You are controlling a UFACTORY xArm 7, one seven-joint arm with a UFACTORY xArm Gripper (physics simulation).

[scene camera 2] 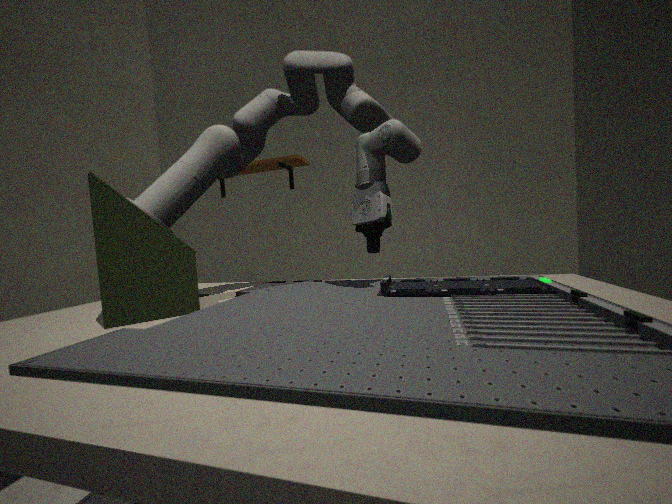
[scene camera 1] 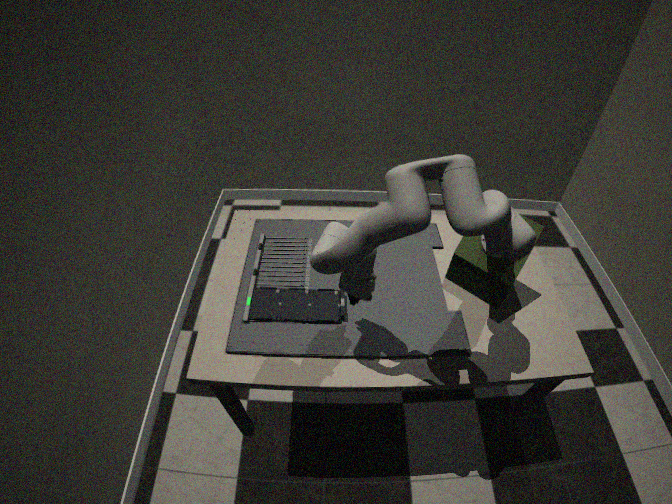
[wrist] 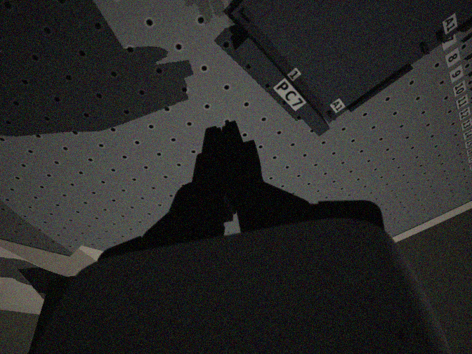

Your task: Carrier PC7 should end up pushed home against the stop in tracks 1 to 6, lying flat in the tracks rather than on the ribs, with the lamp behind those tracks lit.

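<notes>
Carrier PC7 (scene camera 1: 295,305) (scene camera 2: 434,286) (wrist: 360,45) is a dark, flat, rectangular tray. It lies level over the near tracks of the ribbed rack, its far end at the stop rail (scene camera 1: 255,271) on the left in scene camera 1. Its end with the PC7 label (wrist: 289,94) faces the gripper side. The green lamp (scene camera 1: 248,301) (scene camera 2: 545,279) behind those tracks is lit. My gripper (scene camera 2: 373,251) (wrist: 229,145) is shut and empty, raised above the board beside the labelled end and apart from it. The tracks under the carrier are hidden.
The bare ribs (scene camera 1: 283,263) (scene camera 2: 542,320) of the other tracks lie beside the carrier, low on the perforated grey board (scene camera 1: 401,282) (scene camera 2: 271,352). The arm's green mount (scene camera 1: 469,252) (scene camera 2: 146,265) stands at the opposite side of the table. Two dark blocks sit along the stop rail.
</notes>
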